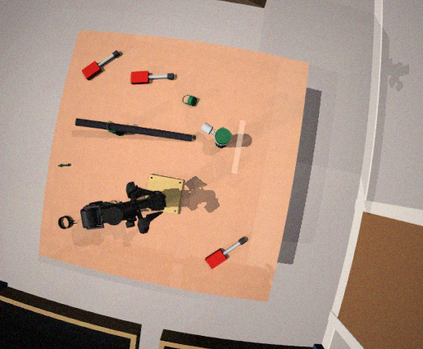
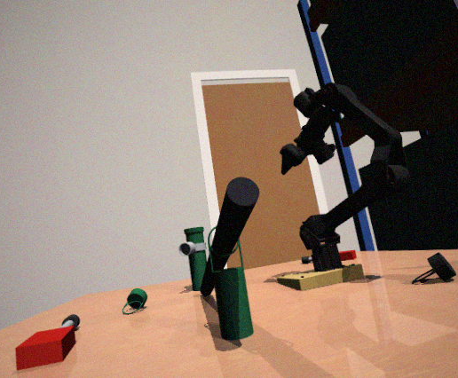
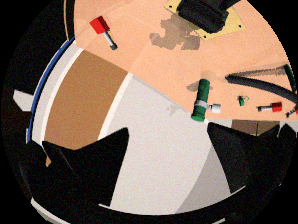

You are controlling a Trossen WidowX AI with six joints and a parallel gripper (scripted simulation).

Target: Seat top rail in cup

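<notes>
My gripper tip is 340 mm short of the grey rail-end cup, 190 mm above it and 80 mm to the left of it. The rest, counted from my gripper tip: small green bolt 610 mm to the left, 320 mm below, 40 mm behind; then green line post 360 mm to the left, 220 mm below, 220 mm ahead; then spare green loop cap 480 mm ahead, 310 mm below, 80 mm to the left.
</notes>
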